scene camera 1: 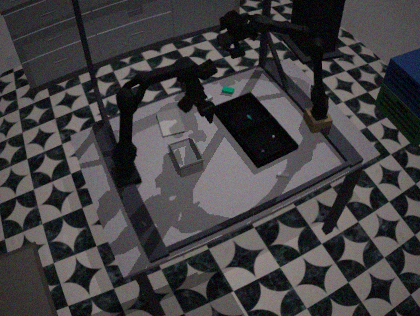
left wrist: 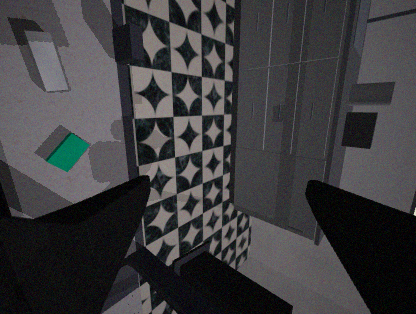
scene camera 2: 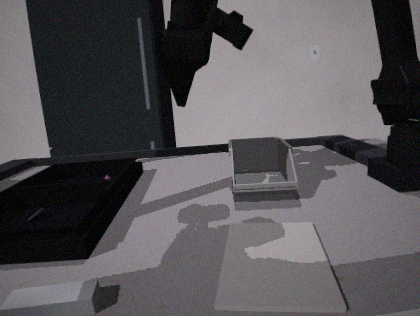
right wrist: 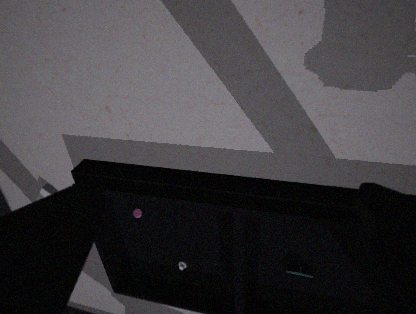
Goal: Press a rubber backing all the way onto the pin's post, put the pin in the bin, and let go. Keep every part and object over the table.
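Places are measured from the left arm's base along level axes (x up, y ahead, z left), in centimetres.
Where they show: left gripper, between the fingertips: (left wrist: 228, 185); right gripper, between the fingertips: (scene camera 1: 206, 117) (scene camera 2: 184, 96) (right wrist: 232, 192); left arm's base, origin of its link: (scene camera 1: 319, 114); right arm's base, origin of its link: (scene camera 1: 125, 172) (scene camera 2: 411, 162).
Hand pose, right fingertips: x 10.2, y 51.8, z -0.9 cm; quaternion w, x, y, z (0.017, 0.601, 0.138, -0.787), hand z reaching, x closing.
Each offset is from my right fingertips to the top centre of the thing.
A teal piece, seemingly the pin @(dx -14.3, dy -21.5, dz -9.8 cm) (scene camera 1: 249, 117) (scene camera 2: 36, 214) (right wrist: 300, 274), lies in one compartment of the black tray @(dx -12.7, dy -22.1, dz -3.2 cm) (scene camera 1: 279, 157) (scene camera 2: 50, 247) (right wrist: 150, 175), its thin post faintly visible in the right wrist view. A small white piece @(dx -15.3, dy -28.5, dz +3.6 cm) (scene camera 1: 273, 136) (right wrist: 182, 266) and a small pink piece @(dx -14.9, dy -21.4, dz +10.1 cm) (scene camera 1: 263, 150) (scene camera 2: 107, 177) (right wrist: 137, 213) lie in the other; which is rubber cannot be told. The grey bin @(dx -8.9, dy +10.5, dz +5.3 cm) (scene camera 1: 192, 167) (scene camera 2: 265, 187) stands apart from the tray. My right gripper (scene camera 1: 198, 112) (scene camera 2: 181, 102) (right wrist: 232, 192) is open and empty, above the table near the tray. My left gripper (scene camera 1: 230, 51) (left wrist: 228, 185) is open and empty, raised beyond the far edge.
A pale flat slab @(dx -16.0, dy +12.6, dz -17.1 cm) (scene camera 1: 170, 125) (scene camera 2: 280, 285) lies near the bin. A green block @(dx -15.1, dy -18.1, dz -30.0 cm) (scene camera 1: 228, 90) (left wrist: 68, 152) and a white block @(dx -15.0, dy -5.6, dz -26.6 cm) (scene camera 2: 47, 295) (left wrist: 49, 62) lie near the far edge. Another small white block @(dx -15.4, dy -25.3, dz +23.6 cm) (scene camera 1: 282, 175) lies in front of the tray. A raised dark frame borders the table.
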